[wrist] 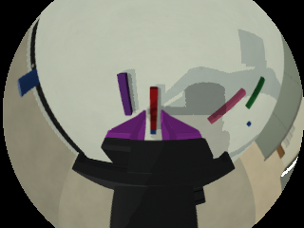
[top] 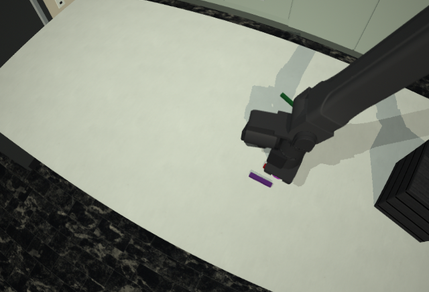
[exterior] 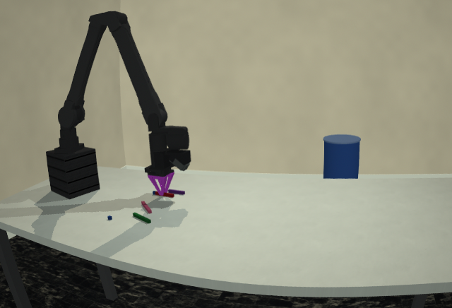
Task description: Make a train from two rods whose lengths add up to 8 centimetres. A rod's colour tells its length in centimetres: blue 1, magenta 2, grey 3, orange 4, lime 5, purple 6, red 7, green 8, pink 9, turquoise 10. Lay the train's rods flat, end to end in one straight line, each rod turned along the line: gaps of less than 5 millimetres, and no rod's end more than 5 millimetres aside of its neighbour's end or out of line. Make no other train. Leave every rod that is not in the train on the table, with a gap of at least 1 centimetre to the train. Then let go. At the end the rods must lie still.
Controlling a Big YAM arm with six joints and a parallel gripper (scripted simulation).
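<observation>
My hand is 1 cm short of the red rod and 1 cm above it. Round my hand: pink rod (13 cm to the right, 1 cm below, 1 cm behind); then green rod (22 cm to the right, 1 cm below, 1 cm ahead); then purple rod (4 cm ahead, 3 cm to the left, 1 cm below).
</observation>
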